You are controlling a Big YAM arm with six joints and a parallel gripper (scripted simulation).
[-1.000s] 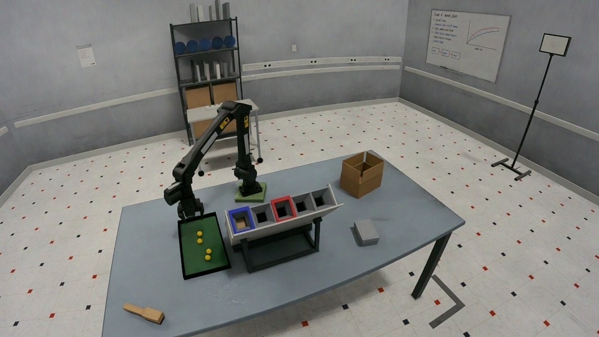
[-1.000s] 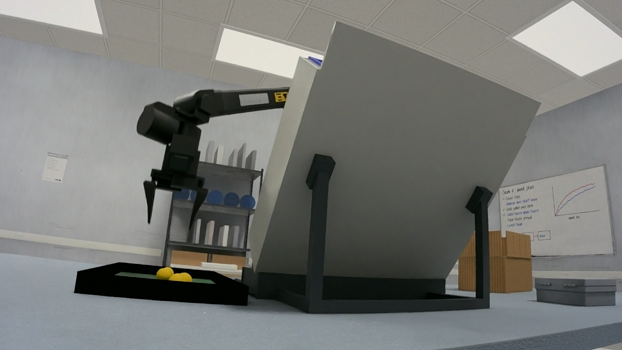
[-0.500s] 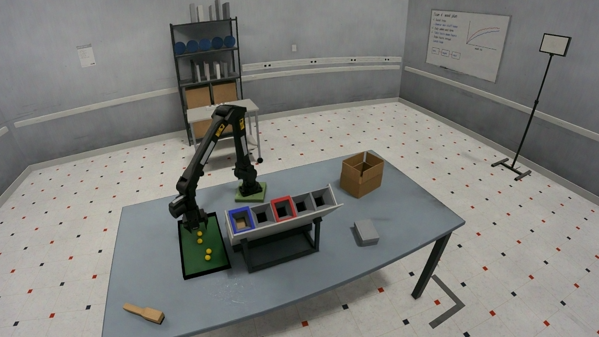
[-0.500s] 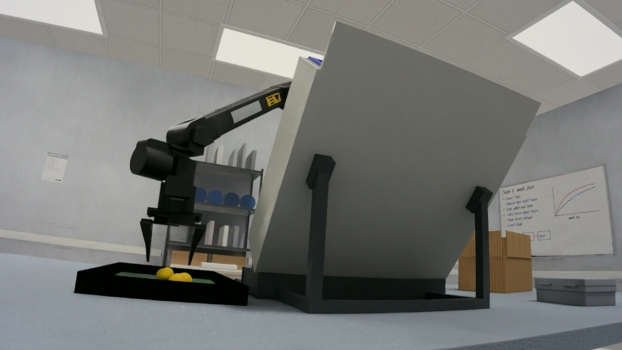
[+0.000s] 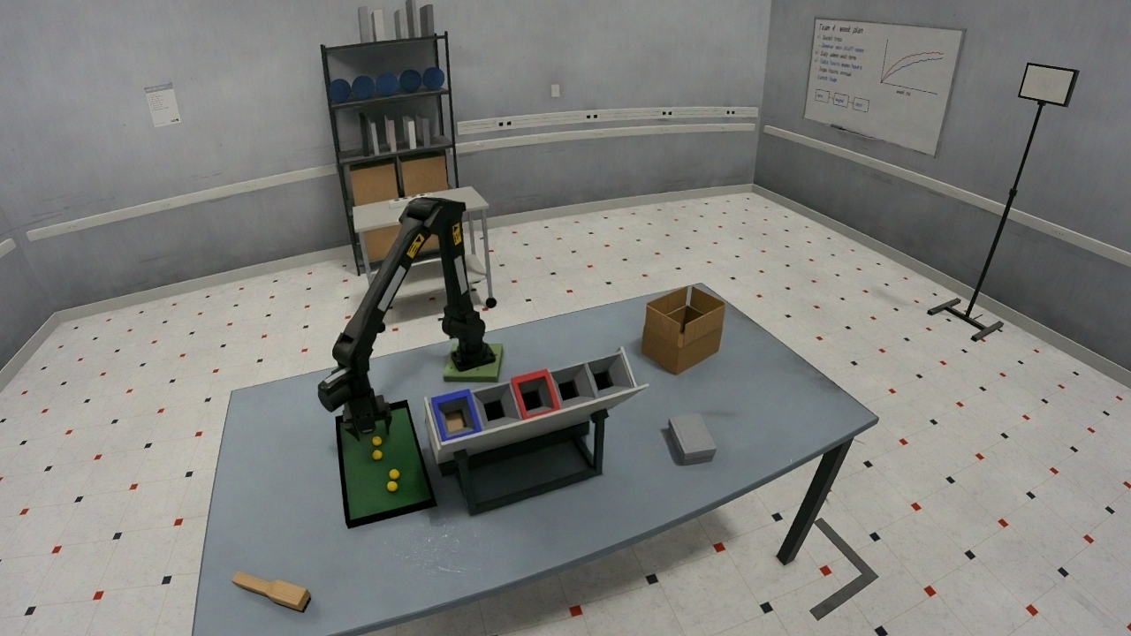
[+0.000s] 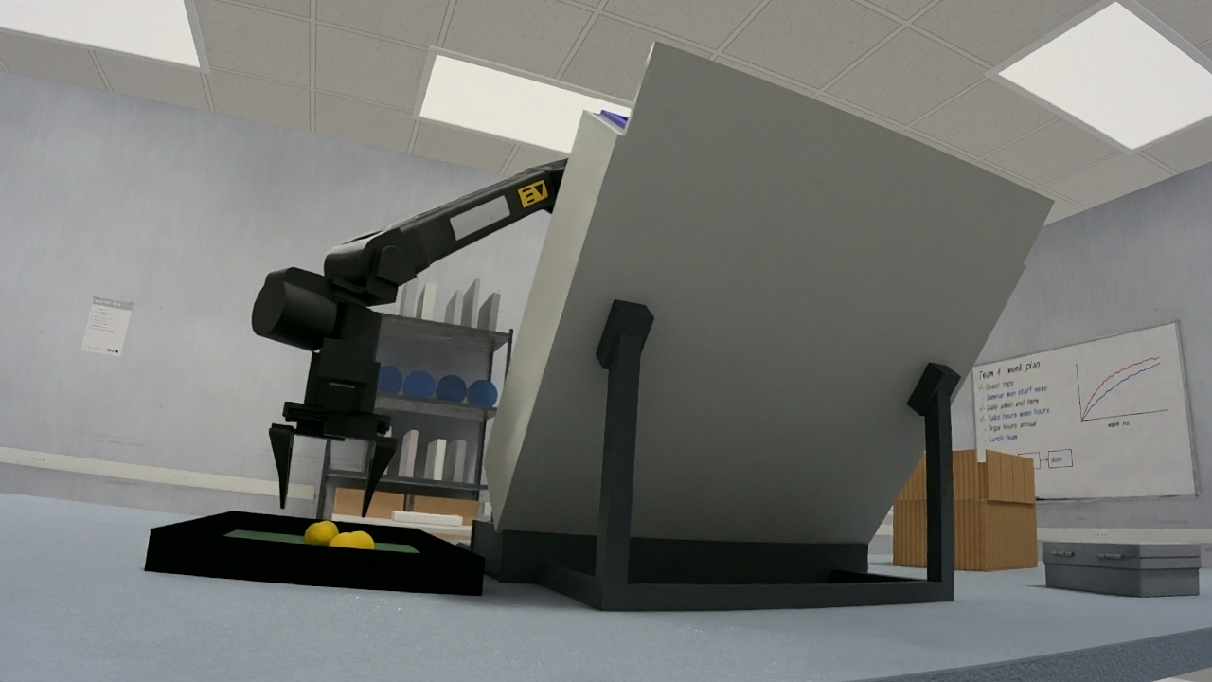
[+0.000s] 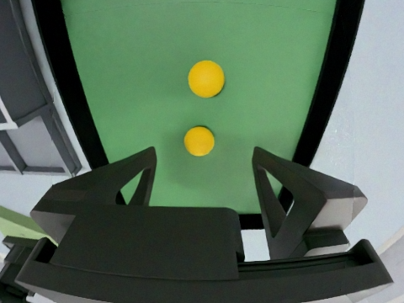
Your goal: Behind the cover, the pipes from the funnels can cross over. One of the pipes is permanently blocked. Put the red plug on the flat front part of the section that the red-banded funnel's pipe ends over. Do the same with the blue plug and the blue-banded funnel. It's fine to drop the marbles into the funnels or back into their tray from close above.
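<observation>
Right now the green tray is 6 cm ahead of my hand and 4 cm below it. From my hand the other things lie so: blue band (34 cm ahead, 17 cm to the left, 28 cm above); then cover (20 cm ahead, 32 cm to the left, 16 cm above); then red band (34 cm ahead, 32 cm to the left, 28 cm above).
</observation>
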